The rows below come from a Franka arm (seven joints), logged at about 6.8 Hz.
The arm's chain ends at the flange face. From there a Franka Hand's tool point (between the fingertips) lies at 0.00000 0.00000 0.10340 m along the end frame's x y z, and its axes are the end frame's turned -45 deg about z.
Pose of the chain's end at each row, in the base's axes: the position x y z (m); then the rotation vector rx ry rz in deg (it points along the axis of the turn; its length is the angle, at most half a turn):
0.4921 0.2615 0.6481 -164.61 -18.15 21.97
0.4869 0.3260 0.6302 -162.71 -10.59 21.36
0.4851 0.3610 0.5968 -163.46 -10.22 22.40
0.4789 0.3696 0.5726 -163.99 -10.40 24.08
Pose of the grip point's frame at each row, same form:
0.4631 0.2814 0.5509 -141.77 -77.91 12.74
0.4590 0.3517 0.5340 -143.13 -70.51 10.90
0.4562 0.3852 0.5005 -143.72 -70.34 12.25
0.4482 0.3923 0.4765 -143.78 -70.53 14.12

